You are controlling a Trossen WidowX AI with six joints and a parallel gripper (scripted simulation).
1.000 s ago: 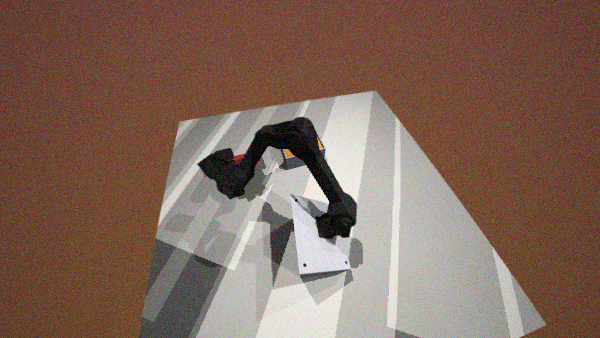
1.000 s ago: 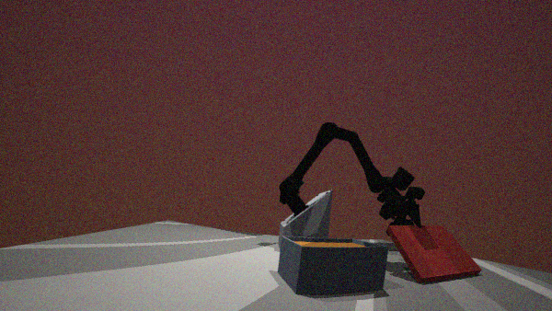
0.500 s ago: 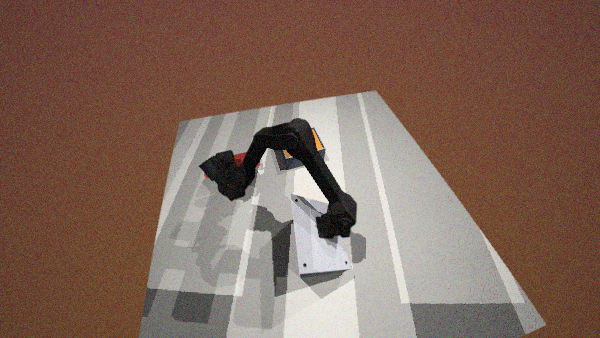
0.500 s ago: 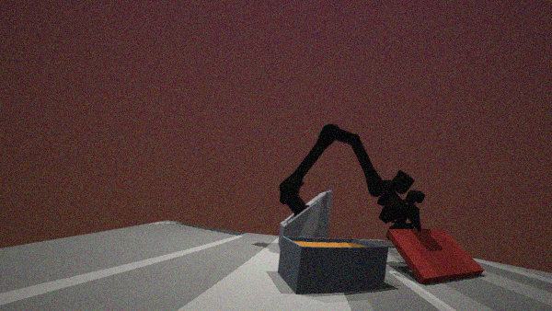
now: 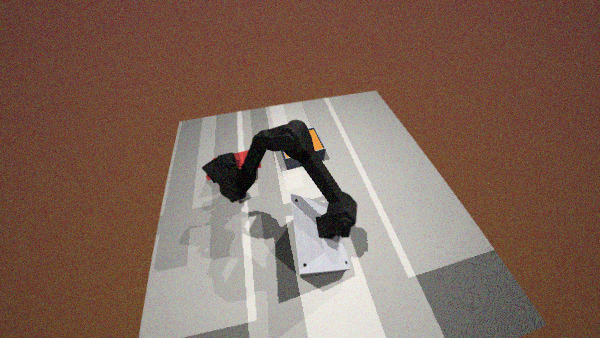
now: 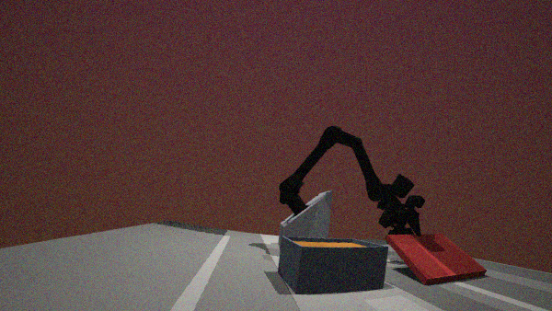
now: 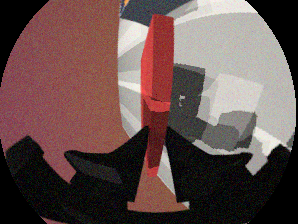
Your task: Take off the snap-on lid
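My gripper tip is 8 cm short of the lid, 1 cm to the right of it and 3 cm above it. Round my gripper tip: storage box (12 cm ahead, 31 cm to the right, 4 cm below).
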